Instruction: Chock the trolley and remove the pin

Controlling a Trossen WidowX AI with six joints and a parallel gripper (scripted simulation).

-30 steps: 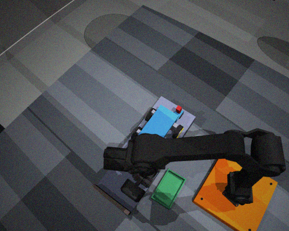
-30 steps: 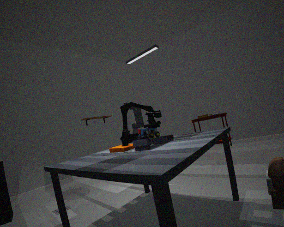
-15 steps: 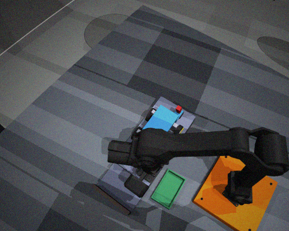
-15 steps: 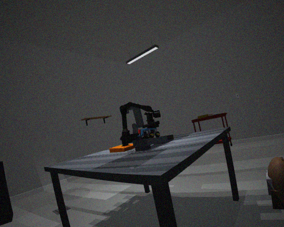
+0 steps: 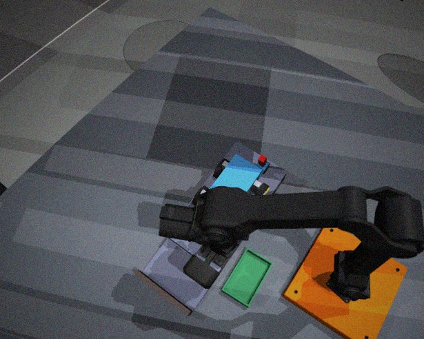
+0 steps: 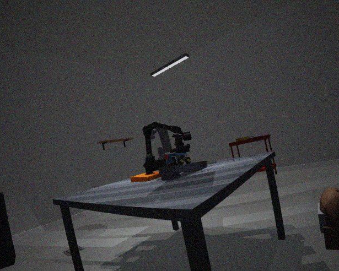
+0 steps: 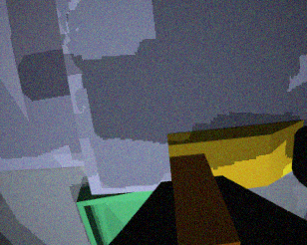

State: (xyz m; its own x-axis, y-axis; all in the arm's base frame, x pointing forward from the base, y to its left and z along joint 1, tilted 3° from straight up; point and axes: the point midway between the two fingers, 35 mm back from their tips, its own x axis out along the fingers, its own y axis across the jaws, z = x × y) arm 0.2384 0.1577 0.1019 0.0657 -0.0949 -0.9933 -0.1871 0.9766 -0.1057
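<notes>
Right now my gripper tip is 2 cm to the left of the yellow chock, 1 cm short of it and 1 cm above it. Also, from my gripper tip: lilac ramp: 9 cm to the right, 8 cm ahead, 4 cm below; then blue trolley: 10 cm to the right, 8 cm ahead, 2 cm above; then brown strip: 16 cm to the left, 6 cm below, 3 cm ahead.
</notes>
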